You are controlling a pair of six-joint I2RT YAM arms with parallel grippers.
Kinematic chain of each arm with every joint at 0, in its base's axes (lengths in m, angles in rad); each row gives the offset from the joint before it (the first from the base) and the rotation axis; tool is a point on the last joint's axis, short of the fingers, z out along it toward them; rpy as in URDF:
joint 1: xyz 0 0 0.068 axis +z
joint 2: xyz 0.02 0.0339 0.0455 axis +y
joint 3: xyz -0.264 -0.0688 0 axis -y
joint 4: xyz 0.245 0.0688 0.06 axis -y
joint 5: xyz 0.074 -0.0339 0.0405 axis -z
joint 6: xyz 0.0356 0 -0.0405 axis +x
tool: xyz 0 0 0 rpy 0 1.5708 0
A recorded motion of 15 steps. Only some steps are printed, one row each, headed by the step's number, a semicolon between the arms.
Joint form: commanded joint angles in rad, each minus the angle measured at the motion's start. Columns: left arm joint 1, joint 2, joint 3, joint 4, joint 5, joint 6; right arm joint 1, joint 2, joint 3, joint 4, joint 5, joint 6.
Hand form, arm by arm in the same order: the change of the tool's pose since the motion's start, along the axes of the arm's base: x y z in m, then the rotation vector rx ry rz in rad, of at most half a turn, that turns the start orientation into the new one. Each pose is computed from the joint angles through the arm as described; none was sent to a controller.
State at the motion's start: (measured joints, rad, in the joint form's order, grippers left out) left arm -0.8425 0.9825 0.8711 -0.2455 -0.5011 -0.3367; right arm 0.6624 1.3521 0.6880 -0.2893 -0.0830 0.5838
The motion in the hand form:
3: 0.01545 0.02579 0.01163 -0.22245 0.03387 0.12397; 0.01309 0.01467 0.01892 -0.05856 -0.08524 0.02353
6: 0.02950 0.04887 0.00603 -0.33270 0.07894 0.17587; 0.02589 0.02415 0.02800 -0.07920 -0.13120 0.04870
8: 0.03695 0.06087 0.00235 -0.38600 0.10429 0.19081; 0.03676 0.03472 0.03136 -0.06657 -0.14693 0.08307
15: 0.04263 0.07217 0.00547 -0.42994 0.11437 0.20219; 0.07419 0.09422 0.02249 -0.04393 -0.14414 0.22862
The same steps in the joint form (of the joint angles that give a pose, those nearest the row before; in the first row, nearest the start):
3: 0.1446 -0.0263 0.0186 0.0030 0.0790 -0.1859; 0.0230 0.0413 0.1060 -0.0372 0.0796 -0.0588
6: 0.2877 -0.0375 -0.0061 0.0159 0.2041 -0.2738; 0.0229 0.0869 0.1759 -0.0393 0.0997 -0.1068
8: 0.3650 -0.0368 -0.0187 0.0268 0.2831 -0.3116; 0.0247 0.1377 0.2297 -0.0245 0.0791 -0.1336
15: 0.4334 -0.0348 -0.0079 0.0250 0.3501 -0.3362; 0.0777 0.4017 0.4712 -0.0031 0.0091 -0.1974

